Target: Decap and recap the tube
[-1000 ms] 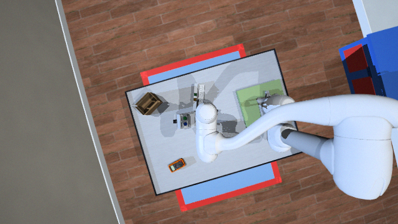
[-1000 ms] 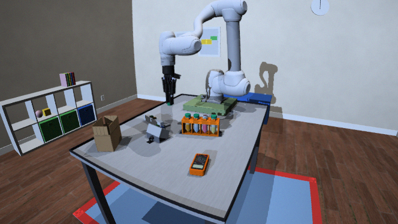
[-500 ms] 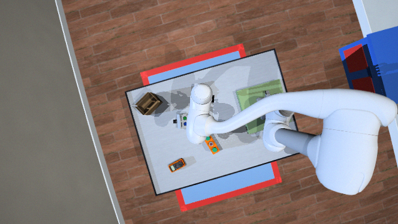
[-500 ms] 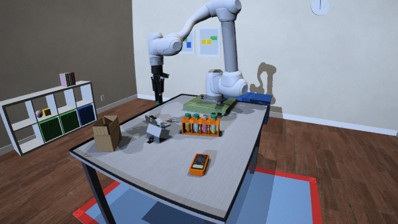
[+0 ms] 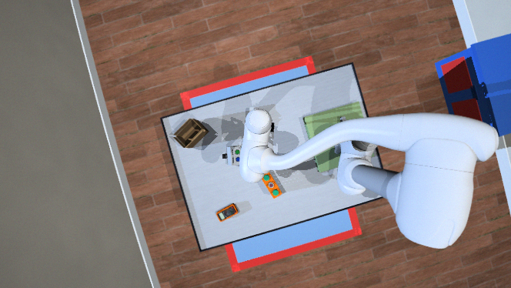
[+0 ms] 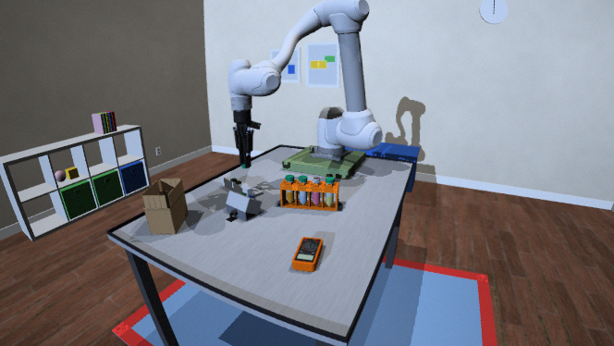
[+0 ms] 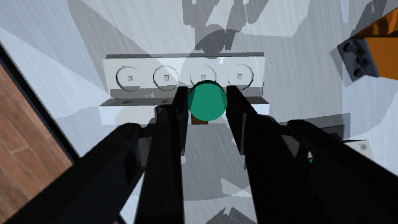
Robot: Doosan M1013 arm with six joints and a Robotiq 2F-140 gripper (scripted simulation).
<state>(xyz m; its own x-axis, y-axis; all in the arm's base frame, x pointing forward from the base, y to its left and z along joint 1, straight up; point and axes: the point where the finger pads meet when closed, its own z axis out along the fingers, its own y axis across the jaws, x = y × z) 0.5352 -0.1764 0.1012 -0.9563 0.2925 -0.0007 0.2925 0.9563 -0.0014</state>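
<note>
Right now my hand is 16 cm short of the blue key, 15 cm to the right of it and 8 cm above it. Also, from my hand: key housing (17 cm ahead, 13 cm to the left, 10 cm below); green key (15 cm ahead, 11 cm to the left, 8 cm below).
</note>
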